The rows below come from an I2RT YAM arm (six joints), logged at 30 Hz.
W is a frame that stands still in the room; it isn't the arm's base.
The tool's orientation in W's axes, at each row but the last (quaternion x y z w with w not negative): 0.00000 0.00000 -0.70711 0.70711; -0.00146 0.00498 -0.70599 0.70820; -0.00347 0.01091 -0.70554 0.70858; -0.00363 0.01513 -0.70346 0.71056; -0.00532 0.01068 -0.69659 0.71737; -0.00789 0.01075 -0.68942 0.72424; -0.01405 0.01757 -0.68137 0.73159
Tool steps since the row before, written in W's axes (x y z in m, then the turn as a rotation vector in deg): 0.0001 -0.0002 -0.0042 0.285 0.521 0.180; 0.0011 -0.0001 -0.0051 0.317 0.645 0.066; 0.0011 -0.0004 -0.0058 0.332 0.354 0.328; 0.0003 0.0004 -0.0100 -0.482 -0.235 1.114; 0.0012 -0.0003 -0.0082 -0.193 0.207 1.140; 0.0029 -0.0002 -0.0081 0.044 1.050 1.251; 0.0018 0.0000 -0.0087 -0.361 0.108 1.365
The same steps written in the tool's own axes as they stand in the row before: 0.0002 0.0001 -0.0042 -0.521 0.285 0.180; 0.0001 0.0011 -0.0051 -0.644 0.318 0.066; 0.0005 0.0012 -0.0058 -0.356 0.327 0.331; -0.0002 0.0006 -0.0100 0.212 -0.514 1.104; 0.0004 0.0014 -0.0082 -0.222 -0.212 1.134; 0.0004 0.0031 -0.0080 -1.052 0.063 1.248; 0.0002 0.0022 -0.0086 -0.142 -0.413 1.347
